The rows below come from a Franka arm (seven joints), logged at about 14 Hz.
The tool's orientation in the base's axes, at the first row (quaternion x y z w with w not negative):
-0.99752, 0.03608, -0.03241, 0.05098
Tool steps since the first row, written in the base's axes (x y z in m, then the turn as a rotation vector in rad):
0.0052, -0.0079, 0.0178, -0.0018, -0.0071, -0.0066
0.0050, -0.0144, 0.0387, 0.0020, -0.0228, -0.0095
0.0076, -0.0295, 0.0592, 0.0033, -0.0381, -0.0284
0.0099, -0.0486, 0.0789, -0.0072, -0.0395, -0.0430
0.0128, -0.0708, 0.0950, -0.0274, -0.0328, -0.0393
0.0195, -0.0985, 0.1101, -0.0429, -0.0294, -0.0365
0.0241, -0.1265, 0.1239, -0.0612, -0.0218, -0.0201
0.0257, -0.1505, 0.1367, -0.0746, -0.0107, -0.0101
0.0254, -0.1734, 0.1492, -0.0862, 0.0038, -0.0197
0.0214, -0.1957, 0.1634, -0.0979, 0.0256, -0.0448
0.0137, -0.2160, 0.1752, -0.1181, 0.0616, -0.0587
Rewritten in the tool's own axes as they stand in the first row. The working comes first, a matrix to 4 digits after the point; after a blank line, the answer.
The tool's axes in the first row as the columns of a matrix, in the base's axes (used below as rounded here):
0.9953, -0.0687, 0.0683
-0.0753, -0.9922, 0.0994
0.0610, -0.1040, -0.9927

0.0069, 0.0056, -0.0181, -0.0017, 0.0079, 0.0057
0.0084, 0.0099, -0.0395, 0.0031, 0.0235, 0.0073
0.0134, 0.0226, -0.0612, 0.0044, 0.0405, 0.0246
0.0183, 0.0393, -0.0825, -0.0068, 0.0442, 0.0383
0.0239, 0.0595, -0.1005, -0.0272, 0.0385, 0.0339
0.0335, 0.0849, -0.1178, -0.0427, 0.0359, 0.0304
0.0411, 0.1110, -0.1339, -0.0605, 0.0279, 0.0136
0.0453, 0.1333, -0.1489, -0.0741, 0.0168, 0.0039
0.0474, 0.1548, -0.1636, -0.0873, 0.0042, 0.0140
0.0460, 0.1757, -0.1802, -0.1021, -0.0140, 0.0403
0.0406, 0.1952, -0.1945, -0.1258, -0.0469, 0.0563

